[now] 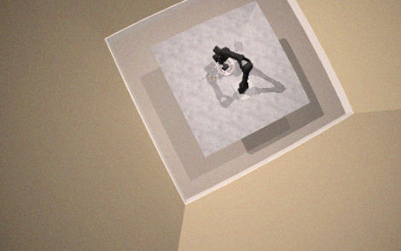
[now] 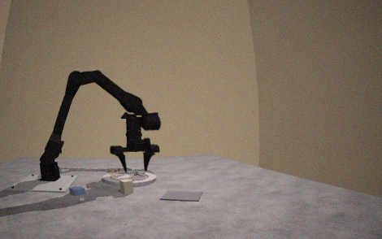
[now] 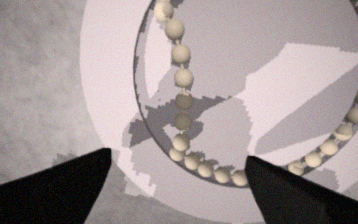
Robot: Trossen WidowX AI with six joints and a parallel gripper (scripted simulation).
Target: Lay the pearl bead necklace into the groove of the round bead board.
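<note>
My gripper tip is 60 mm to the left of the round bead board, 30 mm past it and 10 mm above it. Also, from my gripper tip: flat grey plate 290 mm to the right, 130 mm ahead, 20 mm below; cream cube 230 mm to the right, 30 mm behind; blue block 260 mm to the right, 170 mm behind, 10 mm below.
</note>
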